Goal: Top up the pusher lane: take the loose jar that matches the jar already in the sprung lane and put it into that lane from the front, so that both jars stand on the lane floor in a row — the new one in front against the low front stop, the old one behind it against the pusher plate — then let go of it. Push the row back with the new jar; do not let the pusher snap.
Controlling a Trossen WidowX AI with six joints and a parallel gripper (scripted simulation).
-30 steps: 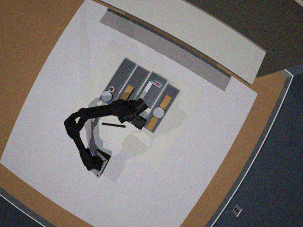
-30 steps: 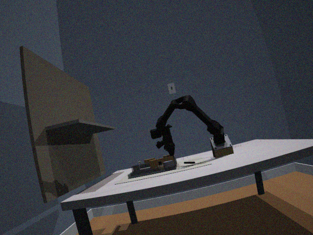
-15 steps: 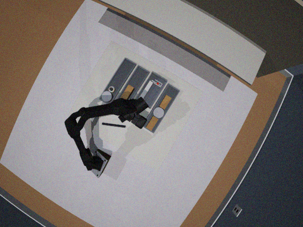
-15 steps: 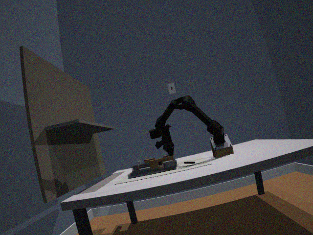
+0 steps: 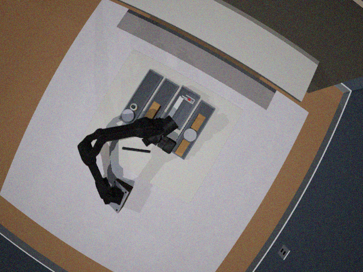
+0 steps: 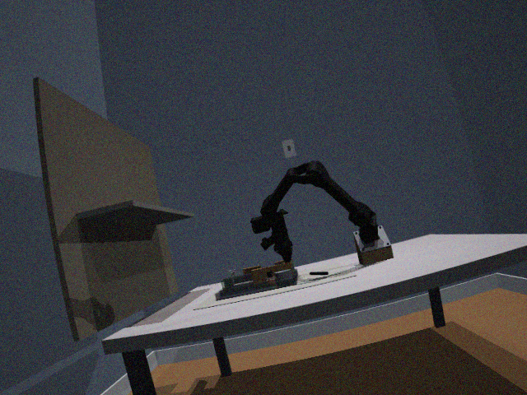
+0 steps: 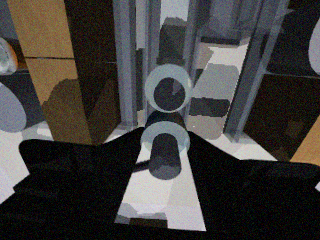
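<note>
The black bar is 100 mm behind my gripper tip, 70 mm to the left of it and 50 mm below it. The rest, counted from my gripper tip: wall shelf: 510 mm ahead, 60 mm to the right, 320 mm above; then red mark: 220 mm ahead, 80 mm to the right, 20 mm above.
</note>
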